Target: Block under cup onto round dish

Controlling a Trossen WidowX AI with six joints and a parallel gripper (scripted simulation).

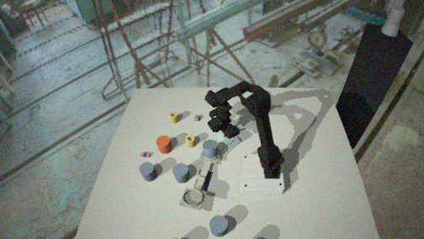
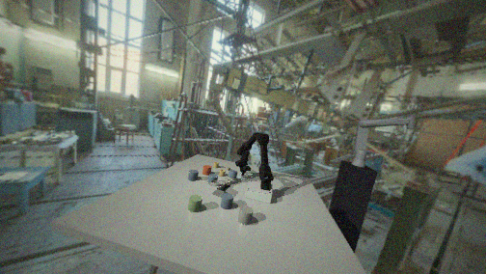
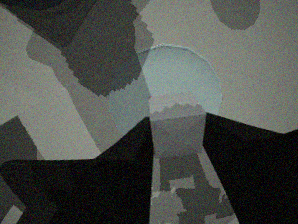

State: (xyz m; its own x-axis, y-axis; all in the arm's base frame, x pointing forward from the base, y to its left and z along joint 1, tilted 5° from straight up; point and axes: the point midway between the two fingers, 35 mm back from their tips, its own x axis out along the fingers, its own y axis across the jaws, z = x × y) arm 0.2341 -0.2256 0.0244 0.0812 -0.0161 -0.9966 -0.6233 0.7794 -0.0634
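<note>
Right now my gripper tip is 1 cm below the grey block. Also, from my gripper tip: eraser (39 cm ahead, 15 cm to the left, 3 cm below); then orange cylinder (29 cm ahead, 8 cm to the left); then pale round dish (3 cm below).
</note>
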